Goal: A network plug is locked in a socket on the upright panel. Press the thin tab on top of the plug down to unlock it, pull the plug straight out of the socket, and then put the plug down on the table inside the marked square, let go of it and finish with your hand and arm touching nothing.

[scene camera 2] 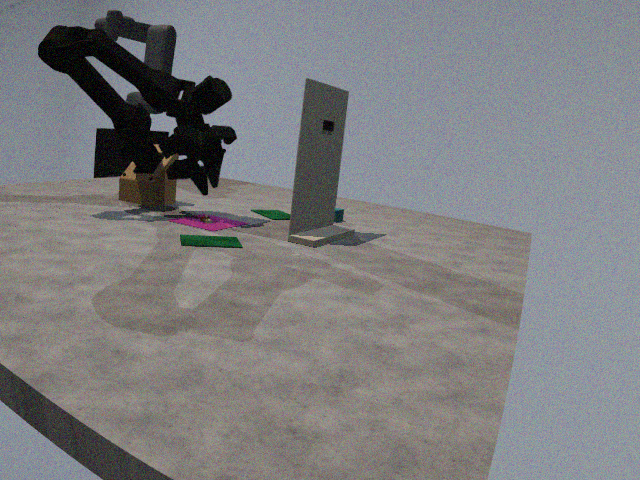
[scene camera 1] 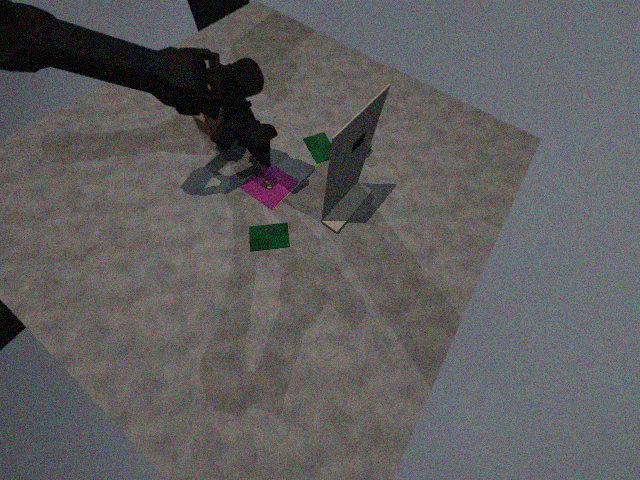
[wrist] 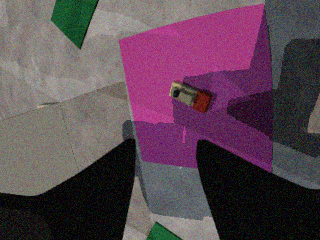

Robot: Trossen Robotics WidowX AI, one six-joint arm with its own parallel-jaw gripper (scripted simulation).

Path:
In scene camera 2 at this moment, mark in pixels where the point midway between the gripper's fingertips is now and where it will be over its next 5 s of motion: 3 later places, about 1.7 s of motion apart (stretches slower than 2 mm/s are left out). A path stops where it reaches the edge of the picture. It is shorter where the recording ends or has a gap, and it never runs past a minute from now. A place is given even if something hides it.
The gripper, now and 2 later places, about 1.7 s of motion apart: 210, 191; 210, 169; 213, 116

